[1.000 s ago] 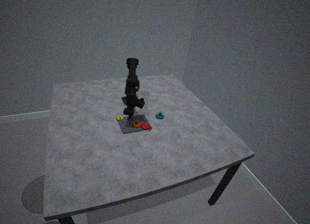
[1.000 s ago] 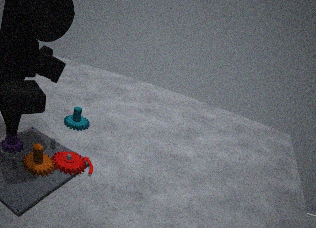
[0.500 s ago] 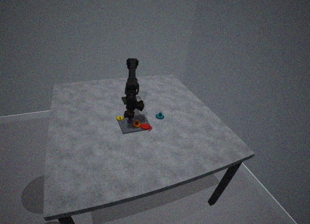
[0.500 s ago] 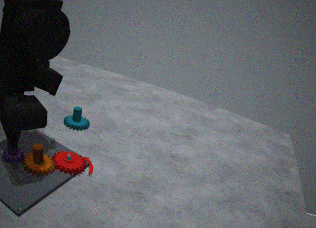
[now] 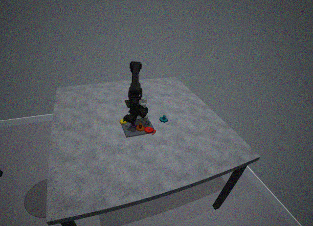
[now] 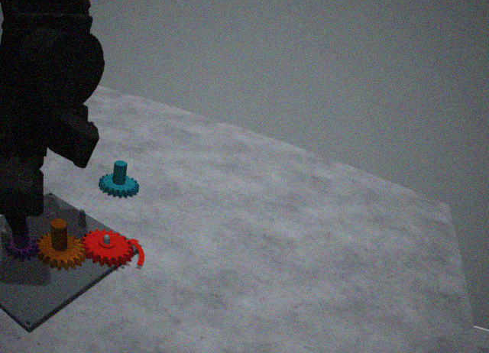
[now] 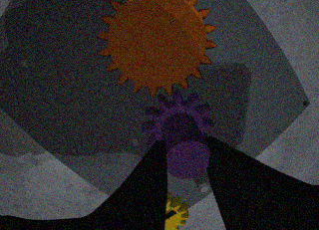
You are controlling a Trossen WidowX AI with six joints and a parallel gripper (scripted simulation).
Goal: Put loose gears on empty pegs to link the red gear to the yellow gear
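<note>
My gripper tip is 4 cm to the right of the orange gear, 3 cm short of it and 2 cm above it. Also, from my gripper tip: red gear: 9 cm to the left, 6 cm ahead, 3 cm below; yellow gear: 7 cm behind, 5 cm to the right, 3 cm below; purple gear: 1 cm below.
</note>
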